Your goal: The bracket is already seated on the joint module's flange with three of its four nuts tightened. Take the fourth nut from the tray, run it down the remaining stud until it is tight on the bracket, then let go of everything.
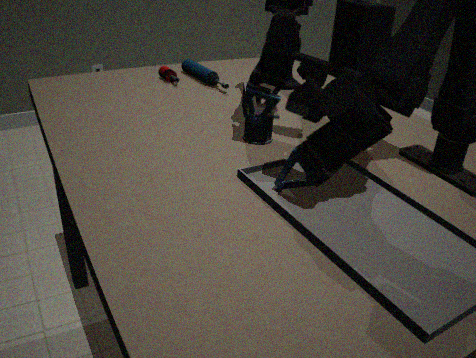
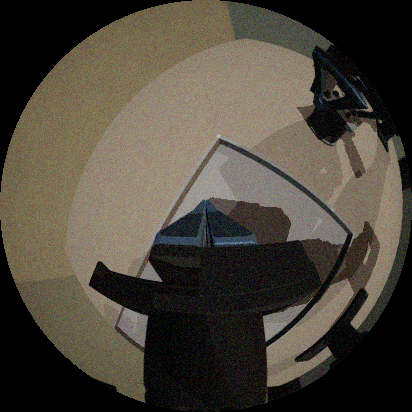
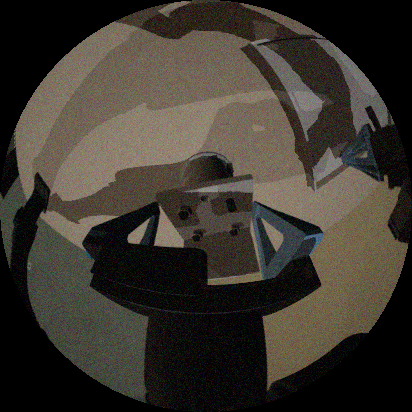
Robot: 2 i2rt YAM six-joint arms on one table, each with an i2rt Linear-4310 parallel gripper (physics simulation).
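Pixels of known places: left gripper, fingertip midpoint: point(image 1: 276, 186) point(image 2: 205, 204) point(image 3: 341, 158); right gripper, fingertip midpoint: point(image 1: 256, 117) point(image 2: 333, 109) point(image 3: 204, 206); left arm's base, link origin: point(image 1: 443, 170); right arm's base, link origin: point(image 3: 40, 194).
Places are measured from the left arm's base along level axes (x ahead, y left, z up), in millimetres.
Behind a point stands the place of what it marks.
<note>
The dark joint module point(image 1: 258, 129) {y -247, x 294, z 33 mm} stands on the table with the grey bracket point(image 3: 215, 215) {y -265, x 277, z 66 mm} on top; small dark nuts and studs show on the bracket face. My right gripper point(image 1: 259, 103) {y -278, x 280, z 46 mm} is open, and its fingers point(image 3: 215, 230) {y -278, x 280, z 46 mm} straddle the bracket without touching it. My left gripper point(image 1: 277, 186) {y -70, x 367, z 14 mm} is shut, with its fingertips point(image 2: 205, 203) {y -70, x 367, z 14 mm} pressed together and low over the near corner of the flat tray point(image 1: 343, 220) {y 46, x 320, z 4 mm}. I see no nut between these fingers.
A red-handled tool point(image 1: 168, 74) {y -698, x 308, z 24 mm} and a blue-handled screwdriver point(image 1: 201, 72) {y -661, x 223, z 32 mm} lie at the far side of the table. The tray has a low dark rim. The arms' bases stand at the far right. The table edge runs along the left.
</note>
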